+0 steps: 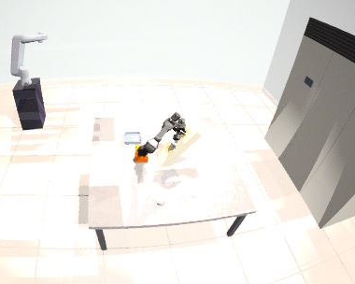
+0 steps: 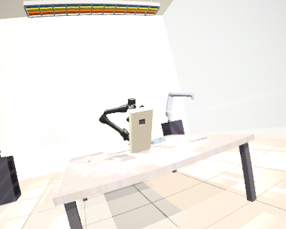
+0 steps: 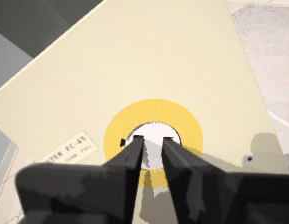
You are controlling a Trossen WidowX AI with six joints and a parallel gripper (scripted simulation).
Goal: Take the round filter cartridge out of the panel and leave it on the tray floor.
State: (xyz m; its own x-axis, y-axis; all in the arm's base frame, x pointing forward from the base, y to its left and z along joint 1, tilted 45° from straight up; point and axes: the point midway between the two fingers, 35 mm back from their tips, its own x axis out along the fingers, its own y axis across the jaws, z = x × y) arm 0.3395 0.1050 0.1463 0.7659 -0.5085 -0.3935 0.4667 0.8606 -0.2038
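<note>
Right now the shallow bluish tray is 380 mm behind my gripper tip, 320 mm to the left of it and 270 mm below it. Round my gripper tip: white round filter cartridge 10 mm ahead, 10 mm below.
</note>
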